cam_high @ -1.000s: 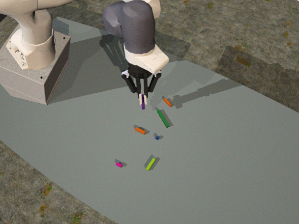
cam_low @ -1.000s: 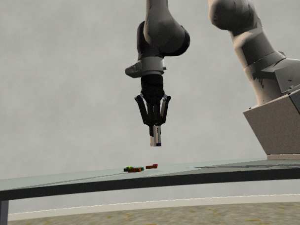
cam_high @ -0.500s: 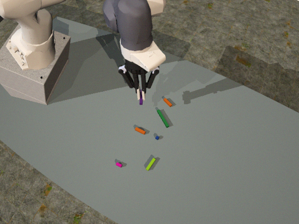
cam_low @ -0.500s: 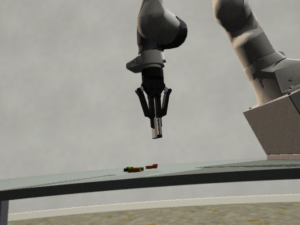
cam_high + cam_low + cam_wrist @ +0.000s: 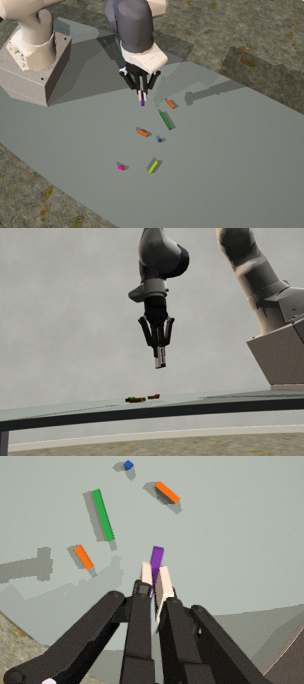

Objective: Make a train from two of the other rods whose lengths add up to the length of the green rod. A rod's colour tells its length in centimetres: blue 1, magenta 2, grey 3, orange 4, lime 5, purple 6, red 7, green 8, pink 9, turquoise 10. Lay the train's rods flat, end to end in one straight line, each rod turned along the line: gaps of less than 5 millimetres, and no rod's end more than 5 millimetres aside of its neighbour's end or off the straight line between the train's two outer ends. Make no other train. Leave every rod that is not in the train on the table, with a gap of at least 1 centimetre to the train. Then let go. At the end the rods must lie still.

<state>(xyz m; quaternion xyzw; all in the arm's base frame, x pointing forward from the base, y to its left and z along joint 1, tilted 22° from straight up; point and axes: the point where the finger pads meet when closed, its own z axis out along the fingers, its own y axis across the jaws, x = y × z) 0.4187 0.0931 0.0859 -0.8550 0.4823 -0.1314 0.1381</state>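
Right now the magenta rod is 240 mm to the right of my hand, 130 mm below it and 60 mm ahead of it. From my hand the other things lie so: purple rod 30 mm below; then blue rod 130 mm below, 120 mm ahead, 70 mm to the right; then green rod 130 mm below, 90 mm ahead, 10 mm to the left.
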